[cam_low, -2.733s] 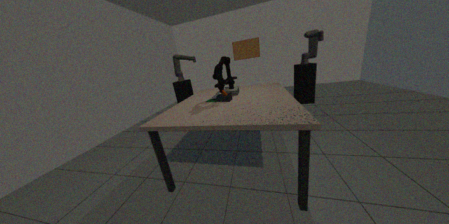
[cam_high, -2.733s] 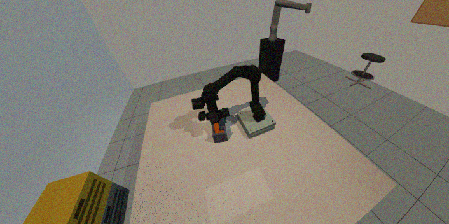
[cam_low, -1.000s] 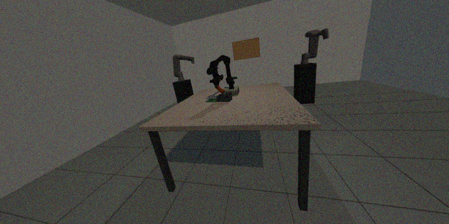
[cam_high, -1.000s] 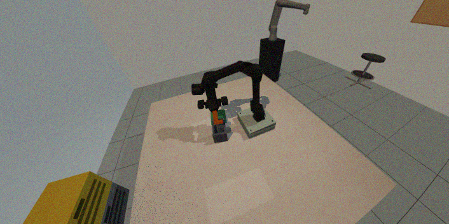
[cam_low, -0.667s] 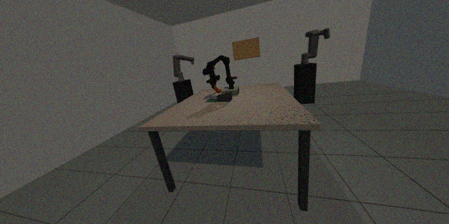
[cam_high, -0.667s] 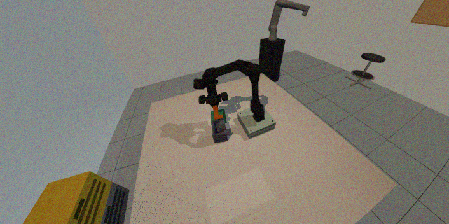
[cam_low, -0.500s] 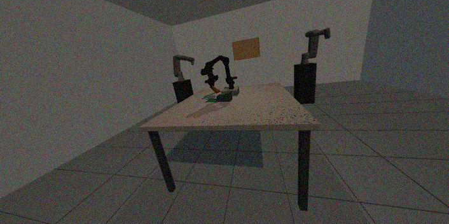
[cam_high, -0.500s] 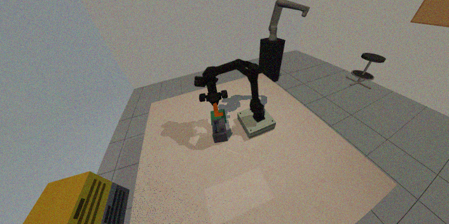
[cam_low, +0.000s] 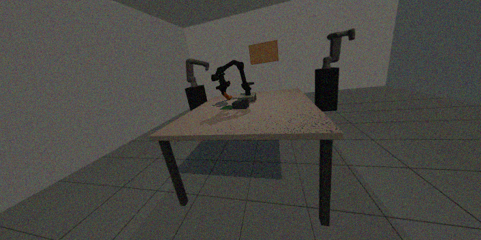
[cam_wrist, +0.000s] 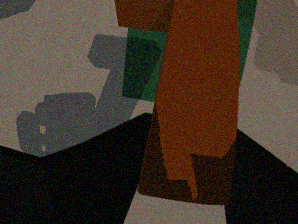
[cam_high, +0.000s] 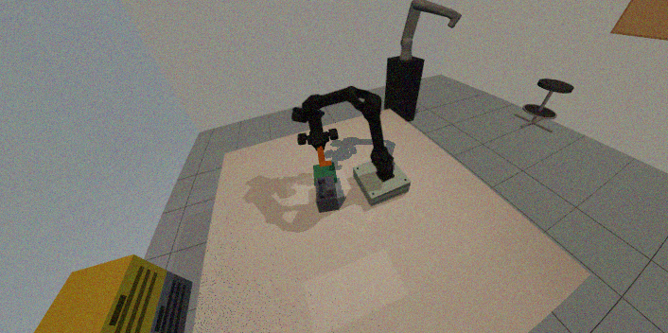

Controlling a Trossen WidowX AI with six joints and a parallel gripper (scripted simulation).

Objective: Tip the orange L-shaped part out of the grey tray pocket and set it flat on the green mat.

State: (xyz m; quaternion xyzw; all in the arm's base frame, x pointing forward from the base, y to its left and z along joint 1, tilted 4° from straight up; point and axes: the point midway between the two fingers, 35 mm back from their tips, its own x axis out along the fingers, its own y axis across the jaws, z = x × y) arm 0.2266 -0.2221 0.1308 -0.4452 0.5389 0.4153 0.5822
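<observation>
Now: the green mat 17 cm below my gripper tip, 2 cm to the left of it and 1 cm ahead of it. From my gripper tip the other things lie so: orange L-shaped part: 3 cm to the left, 3 cm below, 1 cm behind.
</observation>
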